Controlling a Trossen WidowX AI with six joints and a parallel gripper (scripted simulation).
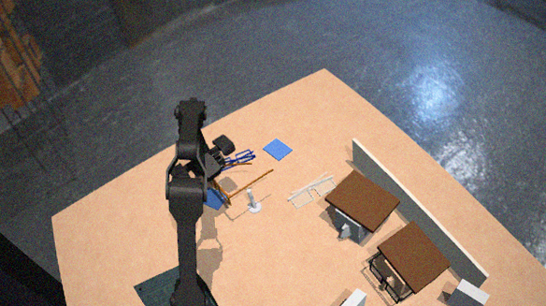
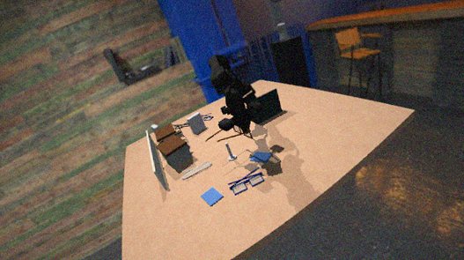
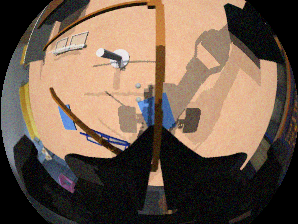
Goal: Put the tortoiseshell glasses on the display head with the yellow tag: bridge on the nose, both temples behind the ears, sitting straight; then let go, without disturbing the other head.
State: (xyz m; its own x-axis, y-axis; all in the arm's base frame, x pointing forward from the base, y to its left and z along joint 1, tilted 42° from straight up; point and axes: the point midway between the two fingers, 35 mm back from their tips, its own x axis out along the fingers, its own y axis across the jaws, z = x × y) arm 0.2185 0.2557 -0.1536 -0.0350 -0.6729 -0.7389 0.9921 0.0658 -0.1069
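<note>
My gripper tip is 80 mm short of the short grey post, 70 mm to the left of it and 90 mm above it. Also, from my gripper tip: grey display head 270 mm ahead, 310 mm to the right, 60 mm below; then long upright panel 410 mm ahead, 420 mm to the right, 60 mm below.
</note>
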